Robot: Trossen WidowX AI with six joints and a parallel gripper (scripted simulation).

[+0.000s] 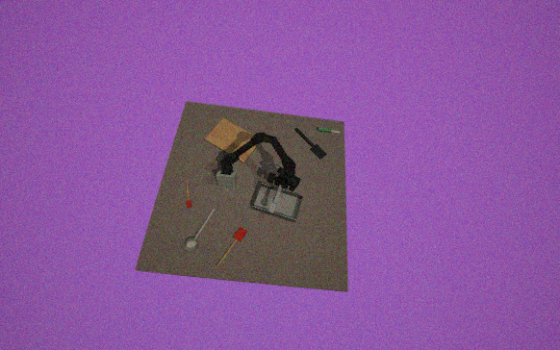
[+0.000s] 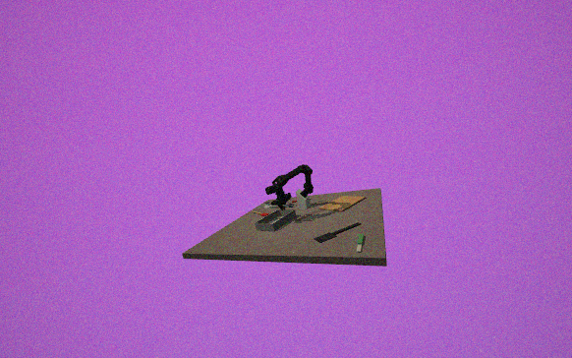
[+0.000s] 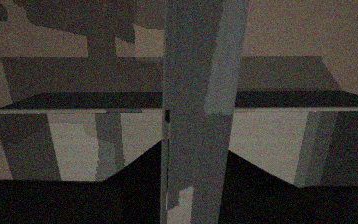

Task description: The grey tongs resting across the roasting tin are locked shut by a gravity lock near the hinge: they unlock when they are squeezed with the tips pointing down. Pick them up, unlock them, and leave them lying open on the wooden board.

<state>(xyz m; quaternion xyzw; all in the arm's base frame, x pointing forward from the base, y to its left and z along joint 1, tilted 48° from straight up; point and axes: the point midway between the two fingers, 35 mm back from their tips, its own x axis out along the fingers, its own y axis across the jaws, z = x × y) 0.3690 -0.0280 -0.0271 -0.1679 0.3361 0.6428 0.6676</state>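
Right now the wooden board is 390 mm behind my gripper tip, 380 mm to the left of it and 100 mm below it. Round my gripper tip: red spatula 390 mm to the right, 250 mm behind, 100 mm below; yellow lock piece 30 mm to the left, 30 mm above, 10 mm ahead; roasting tin 80 mm to the right, 70 mm below.
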